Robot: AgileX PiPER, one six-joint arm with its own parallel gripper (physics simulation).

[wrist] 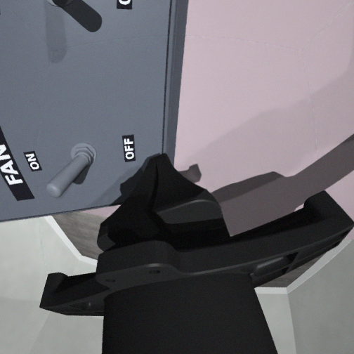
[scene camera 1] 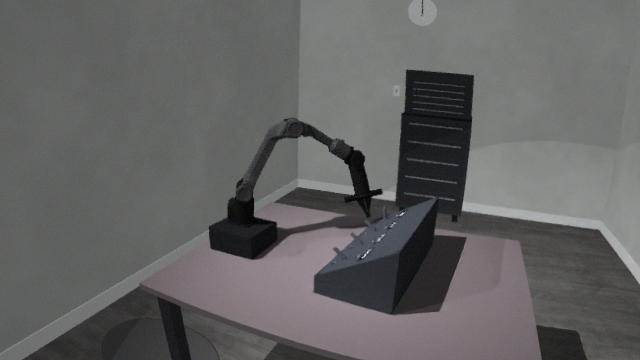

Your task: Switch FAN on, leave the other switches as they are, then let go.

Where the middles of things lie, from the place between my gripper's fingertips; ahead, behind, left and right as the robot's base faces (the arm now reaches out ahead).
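Going by their middles, the fan lever (wrist: 58, 184) is the nearest to my hand of the things named here. It sits 1 cm to the right of my hand, 6 cm ahead of it and 3 cm above it. Then I consider the sloped switch panel (scene camera 1: 376, 272), which is 20 cm to the right of my hand, 11 cm ahead of it and 1 cm below it.
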